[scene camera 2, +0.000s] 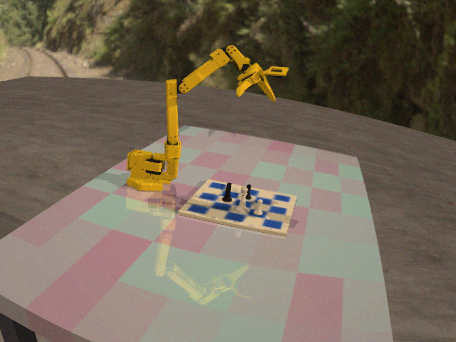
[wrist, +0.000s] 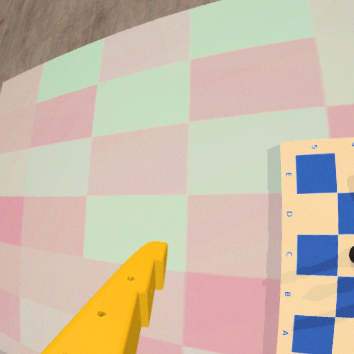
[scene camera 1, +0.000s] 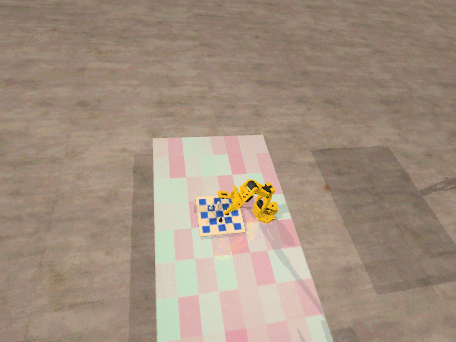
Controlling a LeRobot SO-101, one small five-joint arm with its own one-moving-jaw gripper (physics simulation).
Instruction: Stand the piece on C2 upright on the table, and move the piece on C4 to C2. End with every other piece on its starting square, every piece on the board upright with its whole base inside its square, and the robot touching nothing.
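Frame: origin at the arm's base, x ahead, y left, z up, level; centimetres.
Where they show: end effector, tool point: (scene camera 2: 273,100) (wrist: 165,259) (scene camera 1: 224,212); arm's base, origin of the base link: (scene camera 2: 156,184) (scene camera 1: 260,213).
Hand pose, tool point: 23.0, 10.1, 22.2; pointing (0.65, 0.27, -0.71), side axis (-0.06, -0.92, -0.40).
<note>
Things, the pixels of their top centre, and the offset from my tool point, as dx, dy, dz. Level surfaces: height alone.
- tall white piece, middle of its top: (scene camera 2: 244,186) (scene camera 1: 218,202) -1.6, -15.5, -16.3
- small black piece, middle of its top: (scene camera 2: 249,184) (scene camera 1: 221,217) -1.8, -8.1, -18.4
- short white piece, middle of its top: (scene camera 2: 260,199) (scene camera 1: 211,204) +1.9, -15.6, -18.4
- taller black piece, middle of its top: (scene camera 2: 229,183) -5.6, -11.8, -17.6
- board, middle of its top: (scene camera 2: 243,203) (scene camera 1: 219,213) -1.9, -11.9, -21.6
- green table, its level: dz -22.2
A tall white piece (scene camera 1: 218,205) (scene camera 2: 243,200) stands upright on C2. A small black piece (scene camera 1: 221,219) (scene camera 2: 248,192) stands on C4; its edge shows in the wrist view (wrist: 352,255). A short white piece (scene camera 1: 211,207) (scene camera 2: 259,207) stands on D2. A taller black piece (scene camera 2: 227,193) stands on about B3 and is mostly hidden by the arm in scene camera 1. The board (scene camera 1: 198,218) (scene camera 2: 233,225) (wrist: 316,215) lies flat. My gripper (scene camera 1: 225,207) (scene camera 2: 257,97) is wide open and empty, high above the board; one notched jaw shows in the wrist view.
The arm's base (scene camera 1: 265,213) (scene camera 2: 145,184) stands on the checked pink and green table (scene camera 1: 171,287) (scene camera 2: 215,320) (wrist: 140,165), beside the board's A side. The table edge crosses the top left of the wrist view. Arm shadows fall on the board.
</note>
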